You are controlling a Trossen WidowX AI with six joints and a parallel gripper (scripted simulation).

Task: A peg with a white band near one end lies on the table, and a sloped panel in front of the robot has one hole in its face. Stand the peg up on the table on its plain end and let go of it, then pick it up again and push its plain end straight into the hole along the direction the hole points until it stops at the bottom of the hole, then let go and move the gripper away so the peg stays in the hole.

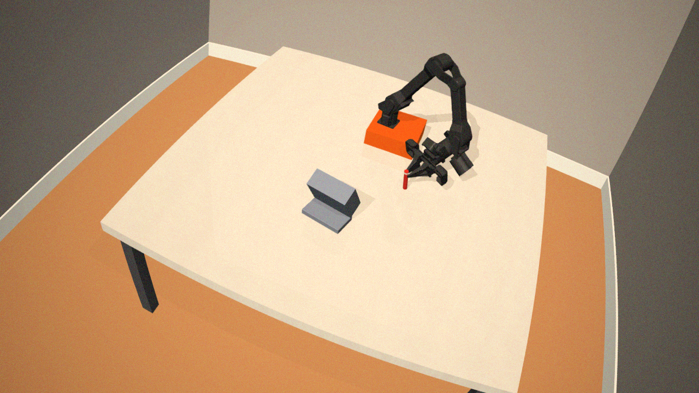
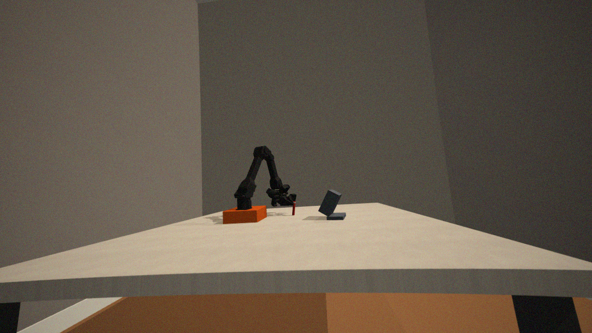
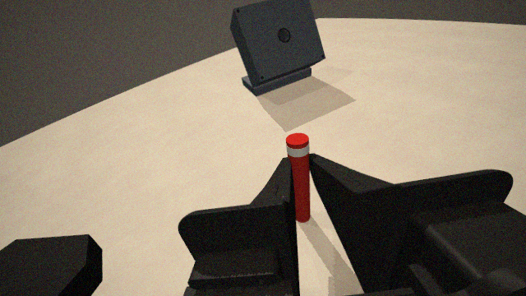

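Now: the red peg right at my gripper tip. Also, from my gripper tip: flat foot: 25 cm ahead, 14 cm to the right, 5 cm below; then grey sloped panel: 22 cm ahead, 13 cm to the right, 1 cm above.
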